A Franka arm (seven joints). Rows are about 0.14 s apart.
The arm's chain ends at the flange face. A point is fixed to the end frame.
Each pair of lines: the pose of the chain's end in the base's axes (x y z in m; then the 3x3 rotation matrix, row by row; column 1 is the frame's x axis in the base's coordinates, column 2 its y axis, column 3 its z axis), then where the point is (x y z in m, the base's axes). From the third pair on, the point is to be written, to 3 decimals.
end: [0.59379, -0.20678, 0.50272], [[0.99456, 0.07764, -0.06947], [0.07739, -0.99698, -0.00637], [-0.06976, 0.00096, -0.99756]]
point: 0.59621 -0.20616 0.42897
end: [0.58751, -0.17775, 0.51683], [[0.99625, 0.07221, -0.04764], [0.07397, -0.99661, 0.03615], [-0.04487, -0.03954, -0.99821]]
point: 0.59155 -0.17404 0.44324
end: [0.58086, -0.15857, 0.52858], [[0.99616, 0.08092, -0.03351], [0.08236, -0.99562, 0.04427], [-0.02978, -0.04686, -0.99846]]
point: 0.586 -0.154 0.455
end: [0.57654, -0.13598, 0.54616], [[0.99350, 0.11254, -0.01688], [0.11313, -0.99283, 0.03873], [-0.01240, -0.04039, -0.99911]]
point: 0.583 -0.132 0.473
